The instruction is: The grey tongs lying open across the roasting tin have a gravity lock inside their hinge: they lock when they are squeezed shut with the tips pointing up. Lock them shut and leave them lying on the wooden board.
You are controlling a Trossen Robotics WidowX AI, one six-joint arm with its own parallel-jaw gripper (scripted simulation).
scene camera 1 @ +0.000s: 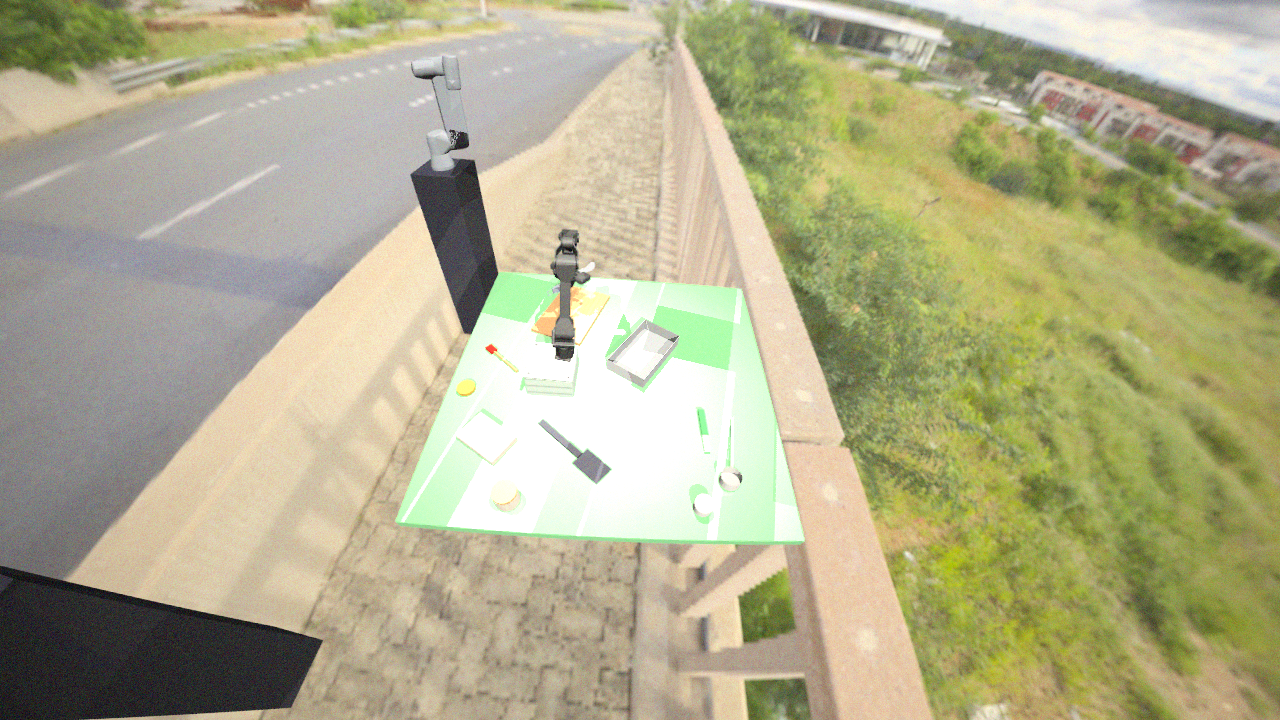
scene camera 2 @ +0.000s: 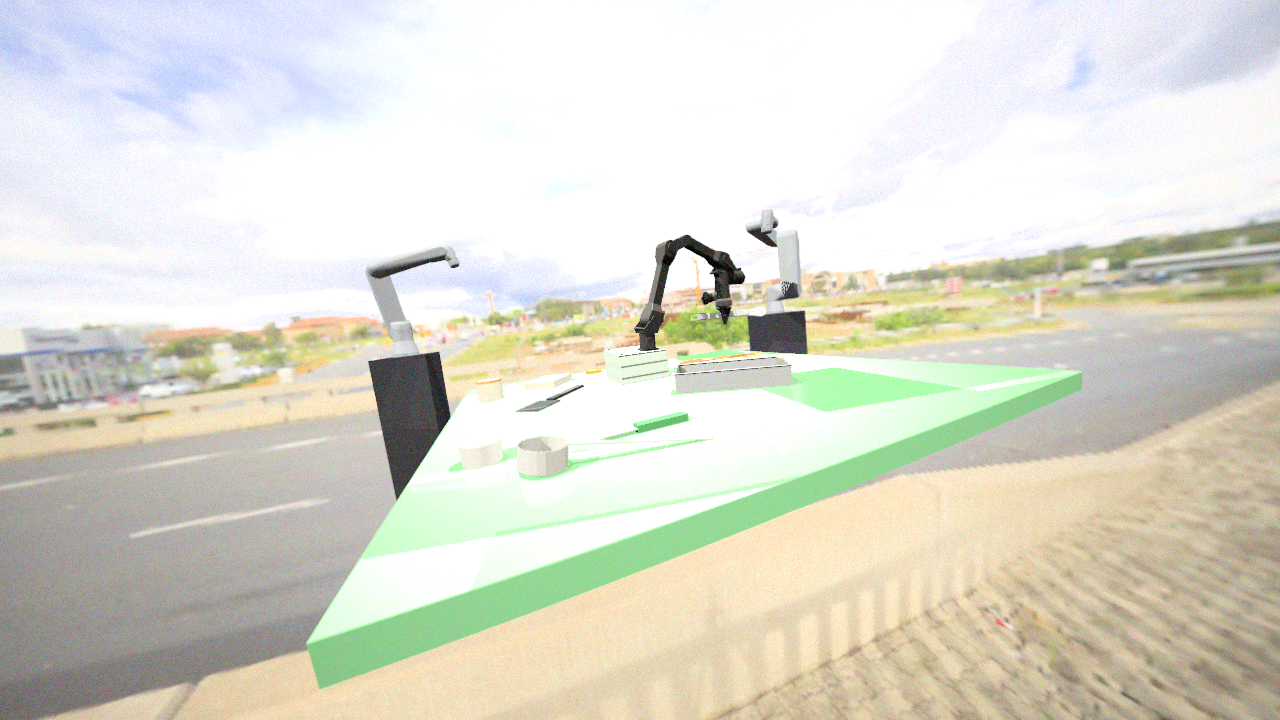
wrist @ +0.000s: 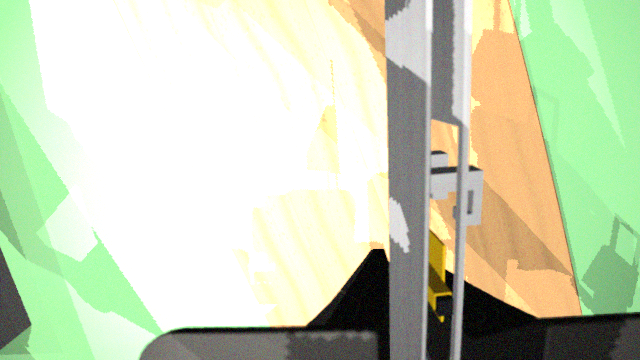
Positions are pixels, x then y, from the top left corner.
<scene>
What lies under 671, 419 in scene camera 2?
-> A green marker.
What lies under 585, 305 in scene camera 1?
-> A wooden board.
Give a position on a grey roasting tin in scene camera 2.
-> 772, 371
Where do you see a wooden board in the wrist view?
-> At 283, 118
</scene>
